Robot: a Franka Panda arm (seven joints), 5 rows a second.
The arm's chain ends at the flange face. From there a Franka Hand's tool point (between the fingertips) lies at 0.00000 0.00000 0.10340 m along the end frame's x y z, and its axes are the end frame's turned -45 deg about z.
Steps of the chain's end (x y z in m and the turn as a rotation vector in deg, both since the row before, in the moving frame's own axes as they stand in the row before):
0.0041 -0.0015 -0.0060 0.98 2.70 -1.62
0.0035 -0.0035 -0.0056 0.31 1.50 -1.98
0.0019 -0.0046 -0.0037 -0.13 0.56 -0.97
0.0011 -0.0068 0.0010 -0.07 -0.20 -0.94
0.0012 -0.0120 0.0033 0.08 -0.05 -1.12
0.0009 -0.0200 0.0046 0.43 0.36 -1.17
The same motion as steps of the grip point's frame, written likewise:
0.0087 0.0040 -0.0061 -1.22 2.60 -1.62
0.0073 0.0015 -0.0056 -0.84 1.28 -1.98
0.0052 -0.0010 -0.0037 -0.49 0.30 -0.97
0.0052 -0.0042 0.0010 0.09 -0.19 -0.94
0.0094 -0.0078 0.0033 0.09 0.02 -1.12
0.0158 -0.0136 0.0046 0.05 0.56 -1.17

